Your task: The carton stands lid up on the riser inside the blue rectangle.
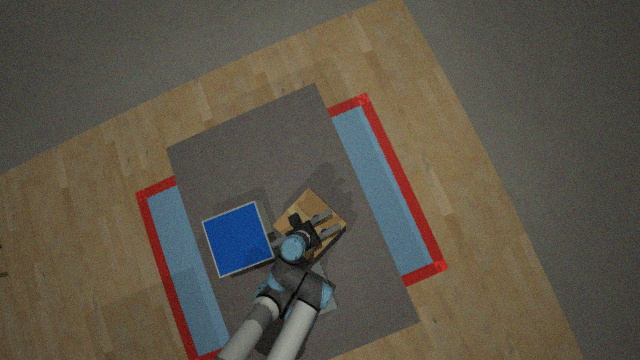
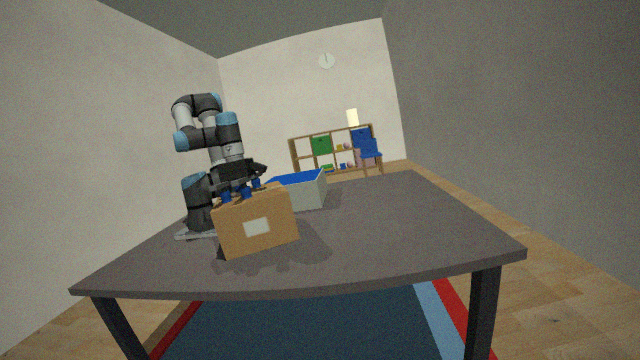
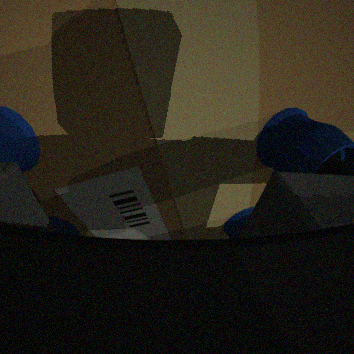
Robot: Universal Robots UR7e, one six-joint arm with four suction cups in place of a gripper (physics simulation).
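The brown carton [image 1: 308,204] [image 2: 255,225] [image 3: 302,67] is on the grey table [image 1: 254,147] [image 2: 409,232], right beside the riser. It is tilted, lid side up, with a barcode label [image 3: 123,207] on top and a white label on its front. My suction gripper [image 1: 322,225] [image 2: 241,190] [image 3: 175,158] presses its blue cups onto the carton's top and holds it. The riser [image 2: 306,192] is a grey box topped by the blue rectangle [image 1: 236,238] [image 2: 296,176], which is bare.
The arm's base [image 2: 196,208] stands just behind the carton on the table. A blue floor mat with a red border [image 1: 382,174] lies under the table. A wooden shelf unit [image 2: 291,155] stands at the far wall.
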